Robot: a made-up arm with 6 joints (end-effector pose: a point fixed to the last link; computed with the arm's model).
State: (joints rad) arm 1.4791 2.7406 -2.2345 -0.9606 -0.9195 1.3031
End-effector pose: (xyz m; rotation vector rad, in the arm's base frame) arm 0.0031 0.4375 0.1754 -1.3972 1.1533 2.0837
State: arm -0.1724 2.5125 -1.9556 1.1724 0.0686 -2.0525
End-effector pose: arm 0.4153 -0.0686 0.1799 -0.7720 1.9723 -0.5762
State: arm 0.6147 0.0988 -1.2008 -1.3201 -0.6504 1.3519
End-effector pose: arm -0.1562 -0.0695 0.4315 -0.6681 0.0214 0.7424
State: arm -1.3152 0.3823 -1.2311 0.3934 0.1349 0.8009
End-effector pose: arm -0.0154 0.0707 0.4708 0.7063 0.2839 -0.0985
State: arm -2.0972 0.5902 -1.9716 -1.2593 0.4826 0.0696
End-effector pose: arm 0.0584 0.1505 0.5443 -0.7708 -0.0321 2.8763
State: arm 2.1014 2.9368 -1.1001 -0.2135 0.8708 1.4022
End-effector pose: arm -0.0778 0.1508 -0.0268 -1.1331 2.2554 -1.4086
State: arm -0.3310 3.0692 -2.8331 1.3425 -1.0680 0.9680
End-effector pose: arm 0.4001 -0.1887 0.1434 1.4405 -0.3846 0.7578
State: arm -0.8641 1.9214 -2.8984 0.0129 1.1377 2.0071
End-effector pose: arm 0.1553 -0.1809 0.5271 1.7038 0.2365 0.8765
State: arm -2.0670 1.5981 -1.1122 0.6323 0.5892 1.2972
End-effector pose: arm -0.0981 -0.2204 0.2973 2.2941 -0.7740 0.3110
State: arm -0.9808 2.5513 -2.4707 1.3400 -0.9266 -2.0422
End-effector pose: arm 0.1977 -0.3747 0.2922 1.0473 1.3933 -1.9990
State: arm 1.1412 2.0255 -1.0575 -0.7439 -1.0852 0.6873
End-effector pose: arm 0.0942 0.2872 0.2335 -1.2220 1.2558 1.5693
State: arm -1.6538 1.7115 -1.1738 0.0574 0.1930 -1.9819
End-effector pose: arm -0.0222 -0.2743 0.2906 0.3670 -2.6301 1.2998
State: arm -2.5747 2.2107 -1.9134 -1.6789 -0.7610 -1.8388
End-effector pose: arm -0.2993 -0.2367 0.2950 1.3078 -1.3408 0.8102
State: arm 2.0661 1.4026 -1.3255 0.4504 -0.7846 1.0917
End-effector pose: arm -0.0839 0.1920 0.4502 -0.0274 -1.2527 -2.6746
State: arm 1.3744 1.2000 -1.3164 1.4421 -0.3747 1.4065
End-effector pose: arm 0.0527 0.1593 0.4543 -1.3557 -0.9277 -1.9275
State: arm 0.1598 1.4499 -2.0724 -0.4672 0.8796 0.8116
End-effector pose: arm 0.1812 0.0092 0.5173 0.5429 1.5913 0.1990
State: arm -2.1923 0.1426 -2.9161 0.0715 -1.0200 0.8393
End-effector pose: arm 0.2542 0.3609 0.2226 -2.3801 -0.1185 -0.5868
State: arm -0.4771 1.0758 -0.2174 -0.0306 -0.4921 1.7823
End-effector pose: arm 0.0978 -0.0496 0.2539 1.7462 0.8652 0.8872
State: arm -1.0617 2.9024 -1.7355 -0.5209 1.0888 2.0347
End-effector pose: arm 0.1263 -0.2777 -0.0060 -2.6173 -0.5754 0.8392
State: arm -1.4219 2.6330 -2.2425 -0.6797 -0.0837 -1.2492
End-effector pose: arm 0.0692 -0.4413 0.1960 0.6487 -2.3140 1.8856
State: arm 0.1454 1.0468 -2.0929 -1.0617 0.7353 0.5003
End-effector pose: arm 0.0115 -0.0320 0.5759 0.3344 0.9649 -0.5219
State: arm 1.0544 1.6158 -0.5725 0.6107 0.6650 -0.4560
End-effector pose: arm 0.0610 0.1482 0.2043 1.4330 -2.5773 -0.4931
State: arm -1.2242 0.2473 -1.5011 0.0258 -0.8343 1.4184
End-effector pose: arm -0.0773 0.2108 0.4721 -0.5836 -0.1624 0.2108
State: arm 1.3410 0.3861 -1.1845 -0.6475 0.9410 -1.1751
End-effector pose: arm 0.0147 -0.0588 0.4283 -1.4456 0.5634 -0.5858
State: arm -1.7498 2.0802 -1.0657 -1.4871 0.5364 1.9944
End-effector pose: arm -0.0796 -0.2770 0.1769 2.5909 0.9513 -1.1003
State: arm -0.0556 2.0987 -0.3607 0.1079 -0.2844 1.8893
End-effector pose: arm 0.1569 -0.0104 0.1138 2.5599 1.5519 0.2254
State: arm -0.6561 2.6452 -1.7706 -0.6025 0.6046 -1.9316
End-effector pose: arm 0.2813 -0.2397 0.0787 2.1424 -1.7961 0.3827
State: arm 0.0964 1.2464 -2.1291 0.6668 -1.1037 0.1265
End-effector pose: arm 0.0277 -0.0288 0.5905 0.5050 -0.4966 0.6570
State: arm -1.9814 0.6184 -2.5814 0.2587 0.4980 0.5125
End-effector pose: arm 0.1125 0.2409 0.5286 -0.0225 0.1289 -1.2386
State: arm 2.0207 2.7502 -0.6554 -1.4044 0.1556 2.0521
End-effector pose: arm -0.0535 0.1309 0.0045 -1.9491 2.2972 -0.7441
